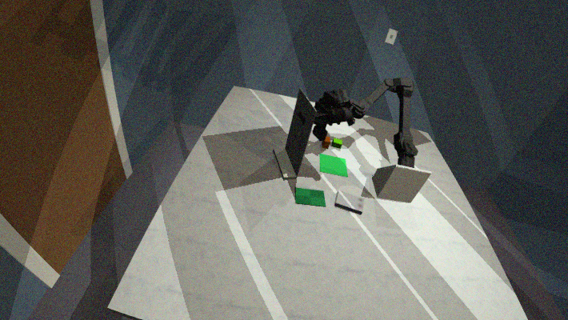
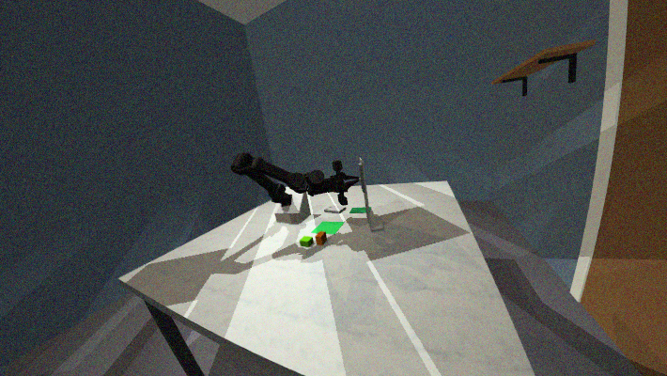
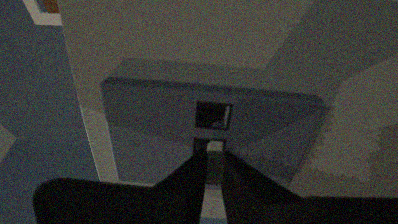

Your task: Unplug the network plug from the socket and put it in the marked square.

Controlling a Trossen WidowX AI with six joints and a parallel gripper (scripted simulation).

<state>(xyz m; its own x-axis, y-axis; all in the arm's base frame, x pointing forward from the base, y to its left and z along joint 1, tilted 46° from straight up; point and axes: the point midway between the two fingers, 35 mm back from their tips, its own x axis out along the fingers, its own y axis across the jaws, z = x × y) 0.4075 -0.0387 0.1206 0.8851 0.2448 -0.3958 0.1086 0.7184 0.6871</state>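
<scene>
Now: the bright green square 210 mm below my gripper tip, 170 mm behind it and 20 mm to the right of it. Also, from my gripper tip: network plug right at my gripper tip; socket panel 80 mm below, 20 mm ahead.
</scene>
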